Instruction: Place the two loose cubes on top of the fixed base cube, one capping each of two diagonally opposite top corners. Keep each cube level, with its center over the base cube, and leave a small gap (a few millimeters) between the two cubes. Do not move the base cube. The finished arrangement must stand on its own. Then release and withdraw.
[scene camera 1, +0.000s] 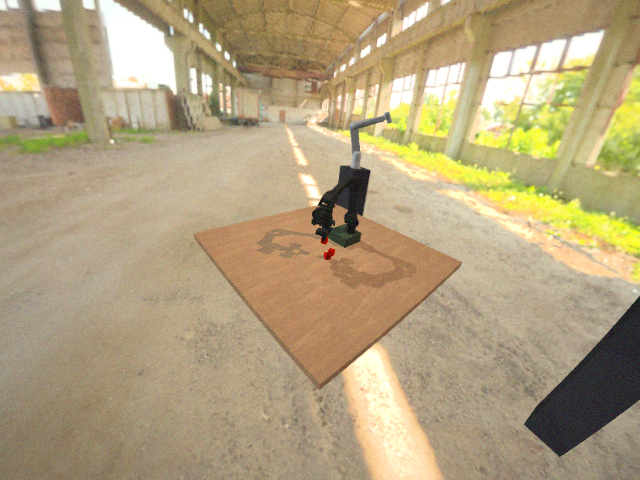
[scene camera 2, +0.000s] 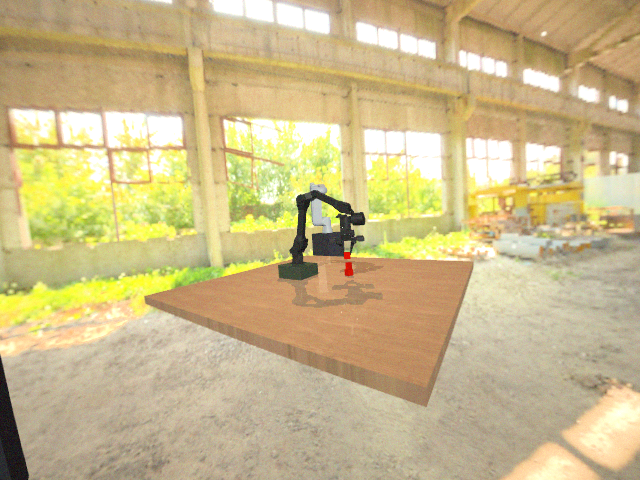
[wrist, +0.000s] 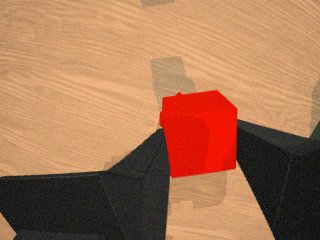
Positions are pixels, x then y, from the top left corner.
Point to my gripper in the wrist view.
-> At 197, 131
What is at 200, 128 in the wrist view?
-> A red cube.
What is my gripper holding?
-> A red cube.
